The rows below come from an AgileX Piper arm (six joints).
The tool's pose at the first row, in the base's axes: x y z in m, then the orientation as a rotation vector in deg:
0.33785, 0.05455, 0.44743, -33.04, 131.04, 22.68
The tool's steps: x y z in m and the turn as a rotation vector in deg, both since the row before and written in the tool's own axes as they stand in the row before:
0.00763, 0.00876, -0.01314, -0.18, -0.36, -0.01
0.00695, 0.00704, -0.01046, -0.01, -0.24, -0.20
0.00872, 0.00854, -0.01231, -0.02, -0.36, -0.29
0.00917, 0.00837, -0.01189, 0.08, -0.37, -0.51
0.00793, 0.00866, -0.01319, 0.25, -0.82, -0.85
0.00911, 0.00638, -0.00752, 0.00, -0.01, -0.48
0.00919, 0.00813, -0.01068, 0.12, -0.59, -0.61
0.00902, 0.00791, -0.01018, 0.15, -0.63, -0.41
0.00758, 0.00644, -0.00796, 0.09, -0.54, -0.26
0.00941, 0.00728, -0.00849, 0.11, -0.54, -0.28
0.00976, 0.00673, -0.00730, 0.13, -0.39, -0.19
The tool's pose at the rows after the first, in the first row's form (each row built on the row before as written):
0.32089, 0.05407, 0.45188, -33.03, 130.68, 22.96
0.30679, 0.05345, 0.45473, -33.18, 130.38, 22.92
0.28972, 0.05275, 0.45764, -33.40, 129.93, 22.87
0.27269, 0.05191, 0.45979, -33.81, 129.39, 22.60
0.25547, 0.05103, 0.46359, -34.36, 128.30, 22.07
0.24213, 0.05034, 0.46224, -34.88, 128.11, 21.83
0.22590, 0.04960, 0.46300, -35.30, 127.32, 21.52
0.21019, 0.04888, 0.46332, -35.47, 126.57, 21.29
0.19747, 0.04834, 0.46302, -35.53, 125.96, 21.18
0.18294, 0.04769, 0.46156, -35.60, 125.34, 21.04
0.16929, 0.04699, 0.45889, -35.61, 124.90, 20.89

